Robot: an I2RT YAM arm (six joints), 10 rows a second.
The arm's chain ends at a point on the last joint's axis. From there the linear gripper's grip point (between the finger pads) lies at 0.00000 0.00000 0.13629 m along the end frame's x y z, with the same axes.
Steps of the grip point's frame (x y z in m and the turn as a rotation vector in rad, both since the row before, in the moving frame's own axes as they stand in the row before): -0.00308 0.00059 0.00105 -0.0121 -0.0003 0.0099; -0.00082 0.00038 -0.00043 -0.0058 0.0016 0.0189; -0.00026 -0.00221 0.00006 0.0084 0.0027 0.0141; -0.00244 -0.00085 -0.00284 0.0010 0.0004 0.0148; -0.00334 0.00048 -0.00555 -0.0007 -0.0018 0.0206; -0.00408 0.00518 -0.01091 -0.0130 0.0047 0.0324
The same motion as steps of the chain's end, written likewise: -0.00303 -0.00106 0.00106 -0.0121 -0.0003 0.0099; -0.00103 -0.00041 -0.00043 -0.0058 0.0016 0.0189; -0.00064 -0.00107 0.00007 0.0084 0.0027 0.0141; -0.00250 -0.00071 -0.00284 0.0010 0.0004 0.0148; -0.00309 0.00039 -0.00555 -0.0007 -0.0018 0.0206; -0.00469 0.00340 -0.01090 -0.0130 0.0047 0.0324
